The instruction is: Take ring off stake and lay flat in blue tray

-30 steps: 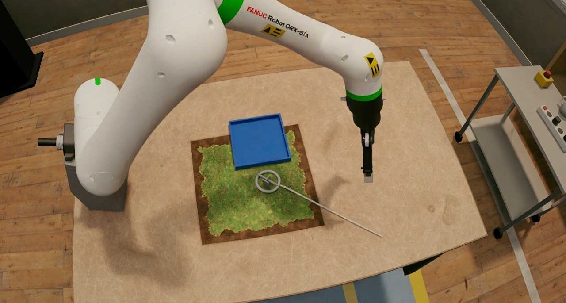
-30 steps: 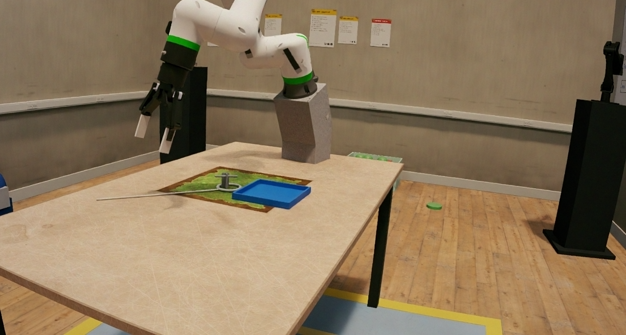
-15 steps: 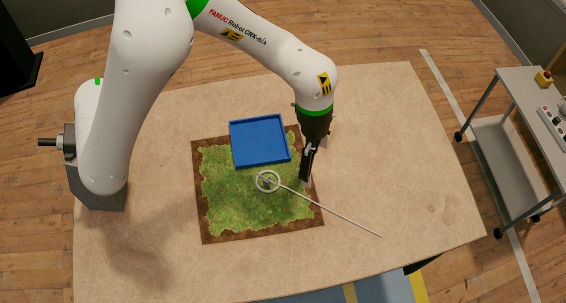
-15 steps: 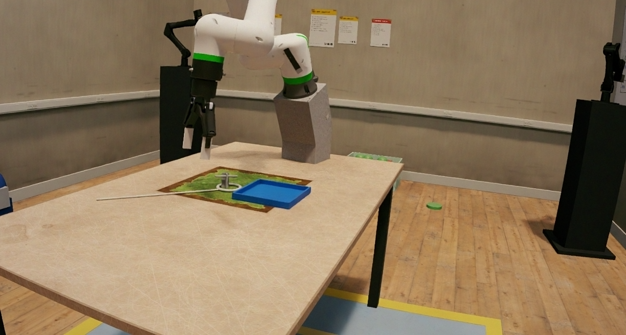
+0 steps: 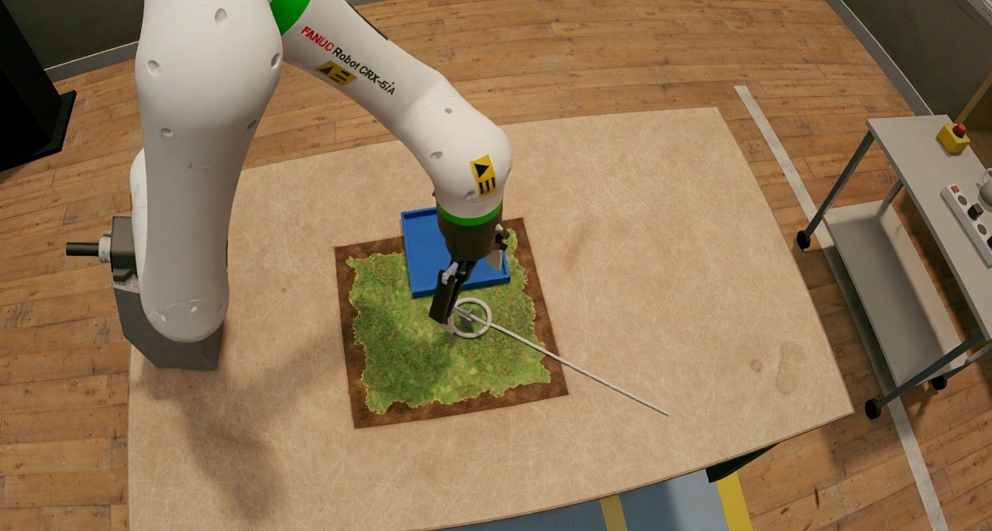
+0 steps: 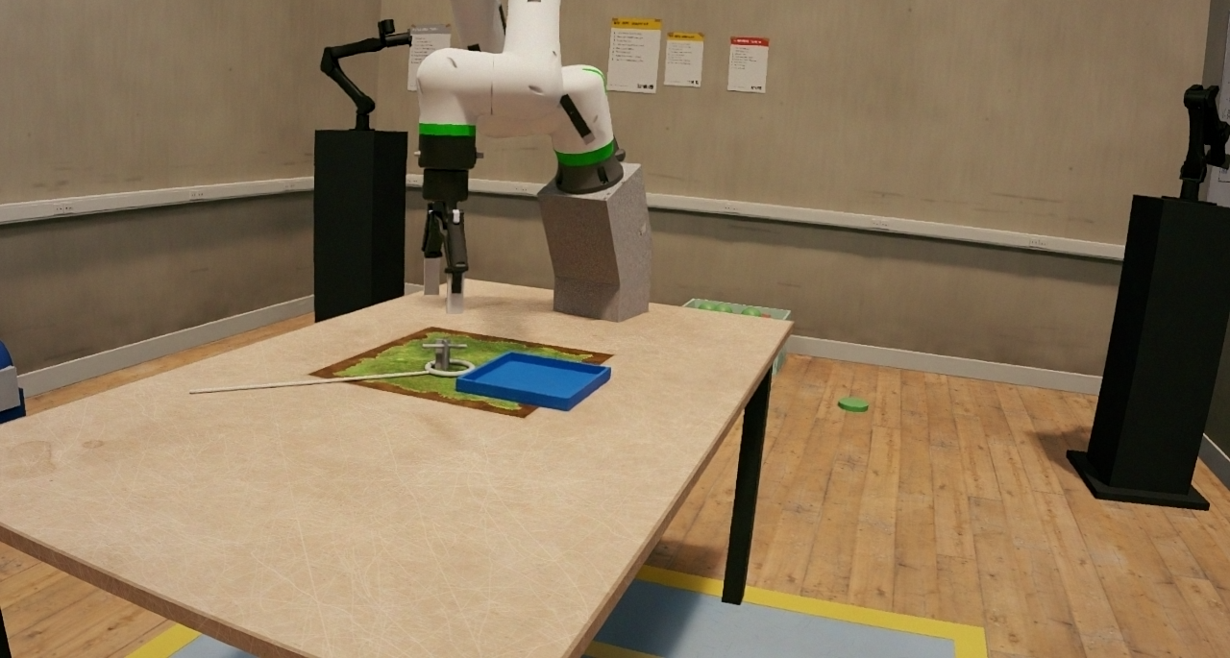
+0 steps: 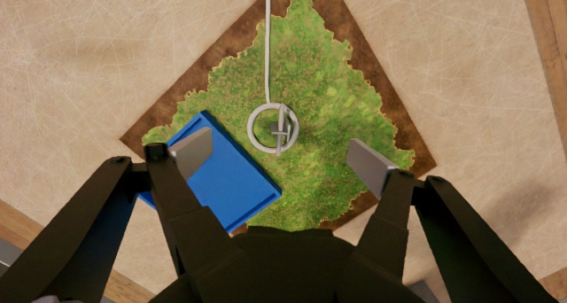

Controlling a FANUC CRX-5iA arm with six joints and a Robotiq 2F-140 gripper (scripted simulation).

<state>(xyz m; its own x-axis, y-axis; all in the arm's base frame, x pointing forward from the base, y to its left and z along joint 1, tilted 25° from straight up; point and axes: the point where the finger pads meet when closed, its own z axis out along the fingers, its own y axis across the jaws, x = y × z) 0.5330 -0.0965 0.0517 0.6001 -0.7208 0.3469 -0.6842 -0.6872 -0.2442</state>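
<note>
Now: hand 100 mm above the grey T-topped stake and 10 mm past it. Round my hand: white ring 120 mm below, 20 mm to the left; mat 140 mm below, 50 mm behind, 30 mm to the left; blue tray 180 mm to the left, 120 mm below, 10 mm ahead.
</note>
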